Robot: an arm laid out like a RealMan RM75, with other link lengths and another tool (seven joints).
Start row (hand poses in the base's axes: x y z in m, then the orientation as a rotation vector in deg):
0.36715, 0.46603, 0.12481, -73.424, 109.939, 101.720
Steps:
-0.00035, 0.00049, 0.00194, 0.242, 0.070, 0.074
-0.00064, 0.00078, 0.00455, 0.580, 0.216, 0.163
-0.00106, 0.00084, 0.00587, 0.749, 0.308, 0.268
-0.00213, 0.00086, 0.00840, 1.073, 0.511, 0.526
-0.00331, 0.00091, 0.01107, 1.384, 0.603, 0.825
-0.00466, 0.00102, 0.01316, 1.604, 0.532, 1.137
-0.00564, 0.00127, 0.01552, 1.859, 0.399, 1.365
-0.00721, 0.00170, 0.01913, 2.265, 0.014, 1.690
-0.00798, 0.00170, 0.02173, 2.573, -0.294, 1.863
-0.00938, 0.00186, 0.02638, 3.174, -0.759, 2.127
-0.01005, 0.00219, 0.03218, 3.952, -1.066, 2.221
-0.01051, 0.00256, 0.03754, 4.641, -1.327, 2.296
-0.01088, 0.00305, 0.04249, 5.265, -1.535, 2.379
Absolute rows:
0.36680, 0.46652, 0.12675, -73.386, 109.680, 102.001
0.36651, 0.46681, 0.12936, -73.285, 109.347, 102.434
0.36609, 0.46687, 0.13068, -73.293, 109.171, 102.697
0.36502, 0.46689, 0.13321, -73.358, 108.829, 103.255
0.36384, 0.46694, 0.13588, -73.546, 108.429, 103.713
0.36249, 0.46705, 0.13797, -73.886, 108.042, 103.951
0.36151, 0.46730, 0.14033, -74.155, 107.609, 104.113
0.35994, 0.46773, 0.14394, -74.647, 106.840, 104.180
0.35917, 0.46773, 0.14654, -74.941, 106.272, 104.178
0.35777, 0.46789, 0.15119, -75.339, 105.257, 104.270
0.35710, 0.46822, 0.15699, -75.370, 104.181, 104.557
0.35664, 0.46859, 0.16235, -75.379, 103.235, 104.813
0.35627, 0.46908, 0.16730, -75.384, 102.389, 105.076

